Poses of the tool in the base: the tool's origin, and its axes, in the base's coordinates. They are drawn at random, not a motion.
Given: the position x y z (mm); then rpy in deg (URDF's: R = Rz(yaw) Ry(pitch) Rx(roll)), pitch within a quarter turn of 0, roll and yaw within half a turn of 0.
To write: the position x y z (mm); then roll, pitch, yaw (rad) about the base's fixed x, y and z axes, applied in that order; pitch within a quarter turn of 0, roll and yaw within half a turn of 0. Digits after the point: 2 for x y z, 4 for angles.
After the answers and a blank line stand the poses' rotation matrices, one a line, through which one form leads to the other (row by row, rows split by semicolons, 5 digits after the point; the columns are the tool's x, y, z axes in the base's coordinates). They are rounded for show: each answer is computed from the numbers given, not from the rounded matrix.
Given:
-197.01 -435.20 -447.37 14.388 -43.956 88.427
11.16 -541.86 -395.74 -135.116 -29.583 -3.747
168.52 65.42 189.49 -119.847 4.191 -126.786
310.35 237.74 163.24 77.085 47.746 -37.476
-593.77 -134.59 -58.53 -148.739 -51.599 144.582
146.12 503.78 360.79 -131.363 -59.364 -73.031
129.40 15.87 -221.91 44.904 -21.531 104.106
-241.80 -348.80 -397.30 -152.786 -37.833 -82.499
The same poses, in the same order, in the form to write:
-197.01 -435.20 -447.37 0.2511 -0.7672 1.5433
11.16 -541.86 -395.74 -2.3582 -0.5163 -0.0654
168.52 65.42 189.49 -2.0917 0.0731 -2.2128
310.35 237.74 163.24 1.3454 0.8333 -0.6541
-593.77 -134.59 -58.53 -2.5960 -0.9006 2.5234
146.12 503.78 360.79 -2.2927 -1.0361 -1.2746
129.40 15.87 -221.91 0.7837 -0.3758 1.8170
-241.80 -348.80 -397.30 -2.6666 -0.6603 -1.4399

0.01976 -0.97300 0.22994; 0.71960 -0.14582 -0.67890; 0.69411 0.17888 0.69729
0.86778 0.30133 0.39516; -0.05683 -0.72979 0.68131; 0.49368 -0.61368 -0.61617
-0.59723 -0.36063 0.71643; -0.79874 0.34879 -0.49027; -0.07308 -0.86504 -0.49635
0.53364 0.70853 -0.46175; -0.40912 -0.26157 -0.87419; -0.74017 0.65541 0.15029
-0.50621 0.16397 -0.84668; 0.35999 0.93231 -0.03467; 0.78368 -0.32234 -0.53098
0.14872 -0.44358 0.88381; -0.48740 -0.81053 -0.32479; 0.86042 -0.38246 -0.33675
-0.22671 -0.62379 0.74799; 0.90217 -0.42389 -0.08006; 0.36700 0.65666 0.65887
0.10310 -0.84508 0.52461; -0.78304 -0.39419 -0.48110; 0.61336 -0.36119 -0.70237

